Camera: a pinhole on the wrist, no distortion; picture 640 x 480 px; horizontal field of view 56.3 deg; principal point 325.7 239.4 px. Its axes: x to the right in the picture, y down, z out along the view. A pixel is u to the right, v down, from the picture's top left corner.
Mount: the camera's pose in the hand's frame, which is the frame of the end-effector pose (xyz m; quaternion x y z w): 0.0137 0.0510 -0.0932 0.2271 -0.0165 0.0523 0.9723
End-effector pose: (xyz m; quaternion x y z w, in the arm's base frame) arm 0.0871 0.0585 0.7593 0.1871 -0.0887 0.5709 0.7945
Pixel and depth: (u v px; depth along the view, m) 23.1 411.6 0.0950
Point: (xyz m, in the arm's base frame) 0.0476 0.0329 0.7527
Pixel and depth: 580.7 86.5 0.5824
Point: 0.5026 0.0578 1.1385
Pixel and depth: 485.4 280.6 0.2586
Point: 0.1628 0.0555 0.9163
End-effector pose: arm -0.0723 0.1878 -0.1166 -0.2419 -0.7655 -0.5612 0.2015
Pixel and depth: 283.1 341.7 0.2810
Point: -0.0873 0.3485 -0.2011
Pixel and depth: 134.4 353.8 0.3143
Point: -0.0299 0.3631 -0.2661
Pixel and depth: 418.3 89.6 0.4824
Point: -0.3181 0.4127 -0.3449
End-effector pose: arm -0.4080 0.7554 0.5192 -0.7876 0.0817 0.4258 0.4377
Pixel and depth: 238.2 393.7 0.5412
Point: -0.6938 1.1189 0.5127
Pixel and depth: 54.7 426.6 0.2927
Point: -0.6057 0.8827 0.5707
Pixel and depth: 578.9 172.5 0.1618
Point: -0.3699 0.8301 0.4648
